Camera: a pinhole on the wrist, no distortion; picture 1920 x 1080 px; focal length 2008.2 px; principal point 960.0 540.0 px. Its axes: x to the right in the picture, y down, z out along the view. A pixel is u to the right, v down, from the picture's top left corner.
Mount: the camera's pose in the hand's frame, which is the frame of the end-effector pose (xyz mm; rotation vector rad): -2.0 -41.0 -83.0 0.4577 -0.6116 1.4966
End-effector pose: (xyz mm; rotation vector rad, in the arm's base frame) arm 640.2 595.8 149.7 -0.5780 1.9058 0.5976
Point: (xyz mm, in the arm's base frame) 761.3 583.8 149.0
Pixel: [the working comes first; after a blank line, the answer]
In the camera's frame: 66.4 24.9 153.8

1826.9 865.6
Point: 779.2 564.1 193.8
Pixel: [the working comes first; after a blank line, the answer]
In the camera's frame: 41.9 70.8 157.6

outside the picture
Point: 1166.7 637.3 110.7
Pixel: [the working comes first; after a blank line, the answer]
In the camera's frame: 103.5 109.6 554.0

1335.3 937.5
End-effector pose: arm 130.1 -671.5 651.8 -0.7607 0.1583 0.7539
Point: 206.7 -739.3 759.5
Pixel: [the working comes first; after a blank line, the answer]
In the camera's frame: -13.4 8.5 148.8

779.3 654.6
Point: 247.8 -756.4 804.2
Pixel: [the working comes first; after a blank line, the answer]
In the camera's frame: -51.0 1.7 199.0

445.5 557.6
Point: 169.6 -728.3 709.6
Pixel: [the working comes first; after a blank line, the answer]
In the camera's frame: 16.8 14.4 93.7

1320.2 848.1
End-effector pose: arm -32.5 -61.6 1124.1 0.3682 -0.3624 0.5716
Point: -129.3 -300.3 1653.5
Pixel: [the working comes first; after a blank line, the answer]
In the camera's frame: 448.8 -102.6 490.3

outside the picture
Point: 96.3 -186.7 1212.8
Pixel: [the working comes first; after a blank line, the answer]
In the camera's frame: 28.8 -104.2 204.6

outside the picture
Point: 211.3 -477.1 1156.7
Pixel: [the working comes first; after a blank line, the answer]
In the camera's frame: -175.3 -54.8 442.4

164.1 291.1
